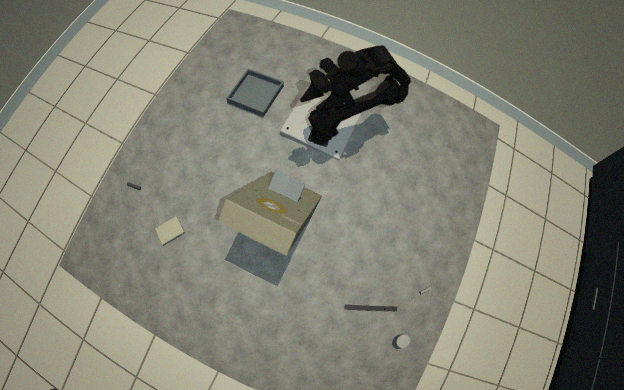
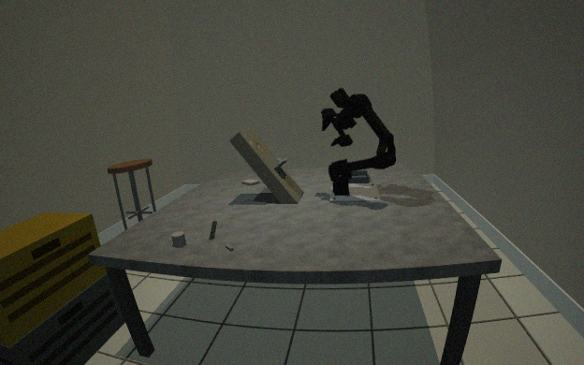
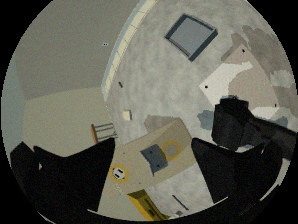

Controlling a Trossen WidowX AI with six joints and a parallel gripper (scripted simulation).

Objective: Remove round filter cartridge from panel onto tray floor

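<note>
Right now the round filter cartridge is 320 mm ahead of my gripper tip and 30 mm below it. From my gripper tip the other things lie so: flat blue-grey tray: 150 mm behind, 220 mm to the right, 240 mm below; then tan service panel: 270 mm ahead, 100 mm below; then beige tile: 420 mm ahead, 320 mm to the right, 250 mm below.
</note>
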